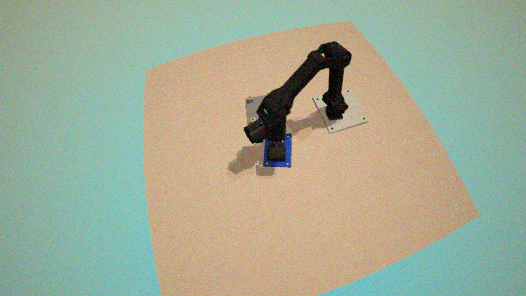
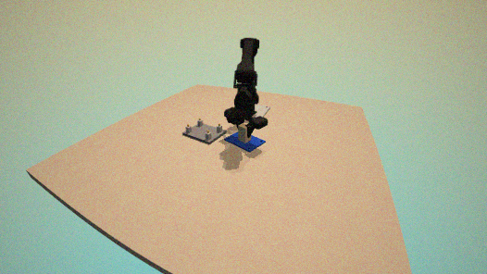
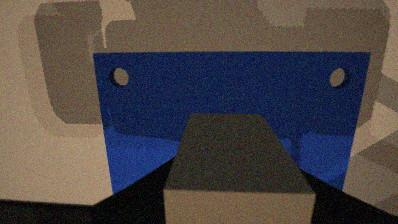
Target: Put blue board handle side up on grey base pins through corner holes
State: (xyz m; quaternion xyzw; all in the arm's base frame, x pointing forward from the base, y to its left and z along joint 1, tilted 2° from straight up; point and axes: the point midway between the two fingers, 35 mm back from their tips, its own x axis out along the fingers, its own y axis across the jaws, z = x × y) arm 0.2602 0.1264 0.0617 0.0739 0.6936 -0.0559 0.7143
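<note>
My gripper tip is 19 cm to the left of the grey base, 4 cm short of it and 2 cm above it. The rest, counted from my gripper tip: blue board: right at my gripper tip.
</note>
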